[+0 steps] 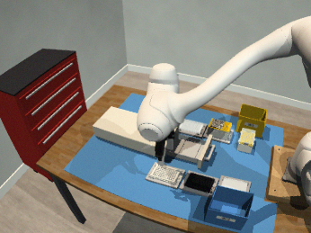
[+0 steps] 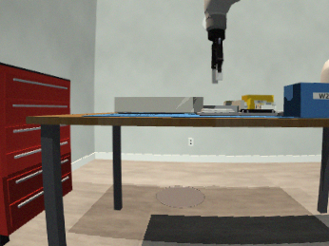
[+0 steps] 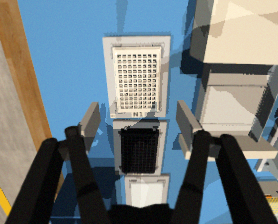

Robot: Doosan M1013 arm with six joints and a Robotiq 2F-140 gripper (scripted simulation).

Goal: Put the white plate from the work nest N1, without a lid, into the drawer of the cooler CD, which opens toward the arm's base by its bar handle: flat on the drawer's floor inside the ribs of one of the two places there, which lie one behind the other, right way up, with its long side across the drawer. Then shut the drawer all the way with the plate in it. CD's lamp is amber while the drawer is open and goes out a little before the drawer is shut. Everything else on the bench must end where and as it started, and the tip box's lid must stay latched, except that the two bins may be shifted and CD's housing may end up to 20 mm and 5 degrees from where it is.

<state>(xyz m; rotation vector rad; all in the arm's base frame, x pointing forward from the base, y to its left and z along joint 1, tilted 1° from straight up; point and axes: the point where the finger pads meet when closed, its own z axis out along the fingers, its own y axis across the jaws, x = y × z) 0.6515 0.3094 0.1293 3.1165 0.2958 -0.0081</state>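
My gripper is now 15 cm above the white plate. Also, from my hand: black plate (17 cm behind, 3 cm to the right, 15 cm below); cooler CD (15 cm ahead, 18 cm to the right, 13 cm below); drawer (2 cm ahead, 20 cm to the right, 14 cm below).
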